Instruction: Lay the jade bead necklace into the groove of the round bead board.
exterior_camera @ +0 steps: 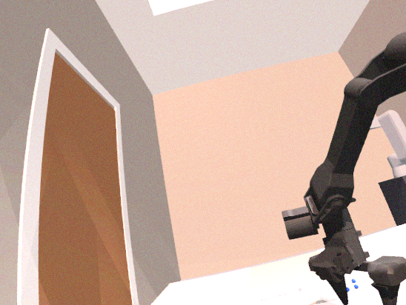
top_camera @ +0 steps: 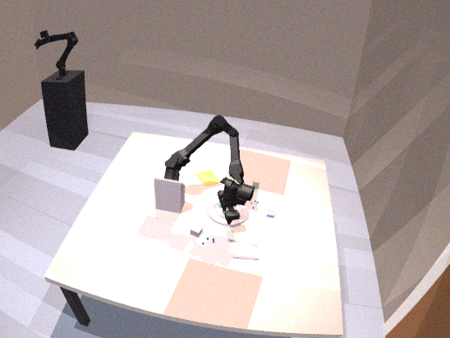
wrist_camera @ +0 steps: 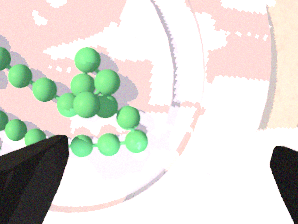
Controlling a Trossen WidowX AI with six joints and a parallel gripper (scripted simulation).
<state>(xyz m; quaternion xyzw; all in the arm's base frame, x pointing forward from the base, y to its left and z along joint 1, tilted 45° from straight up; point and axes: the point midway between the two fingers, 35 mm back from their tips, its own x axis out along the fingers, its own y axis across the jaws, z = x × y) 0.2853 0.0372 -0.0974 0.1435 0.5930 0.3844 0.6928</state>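
The round white bead board lies 6 cm to the left of my gripper tip and 1 cm below it. From my gripper tip the other things lie so: thin rod 22 cm to the right, 11 cm ahead, 2 cm below; blue block 21 cm ahead, 9 cm to the left, 1 cm below; cream block 31 cm to the left, 12 cm ahead.
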